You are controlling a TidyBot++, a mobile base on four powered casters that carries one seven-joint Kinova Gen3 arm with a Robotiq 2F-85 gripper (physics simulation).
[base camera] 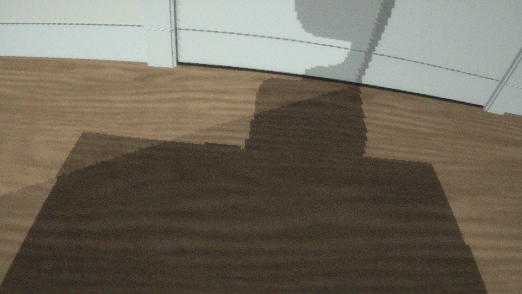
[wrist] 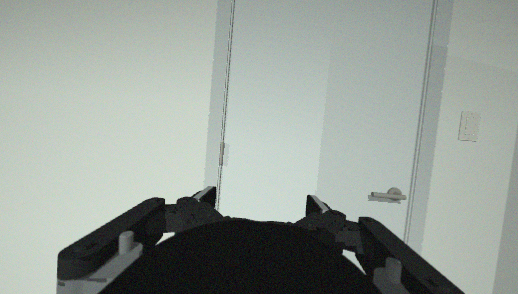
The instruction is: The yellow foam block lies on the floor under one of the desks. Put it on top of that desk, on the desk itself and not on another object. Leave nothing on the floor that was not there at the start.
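Places are measured from the arm's base along level axes (x ahead, y left, z up), in metres.
Where they show: gripper, fingertip midpoint: [wrist: 260, 200].
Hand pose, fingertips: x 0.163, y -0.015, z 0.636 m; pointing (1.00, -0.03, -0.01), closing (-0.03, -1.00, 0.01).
Note:
Things, the pixels of their centre, and the offset from my fingertips. "spot": a spot on its surface instead. Level surfaces: height alone.
- lever handle, surface spot: [wrist: 387, 195] spot: 0.458 m ahead, 0.484 m right, 0.106 m down
- light switch, body centre: [wrist: 469, 126] 0.516 m ahead, 0.822 m right, 0.187 m up
- wood floor, surface height: 1.033 m down
My gripper [wrist: 260, 200] is open in the wrist view, with its two fingertips wide apart and nothing between them. It points toward a pale door and the wall around it. The yellow foam block does not show in the base camera view or in the wrist view. No desk shows in either view.
A closed door [base camera: 240, 47] [wrist: 280, 110] stands ahead, with a lever handle [wrist: 387, 195] at its right side. A pale wall [base camera: 70, 40] [wrist: 100, 110] runs to its left. A light switch [wrist: 469, 126] is right of the door. My dark shadow falls on the wood floor [base camera: 125, 100].

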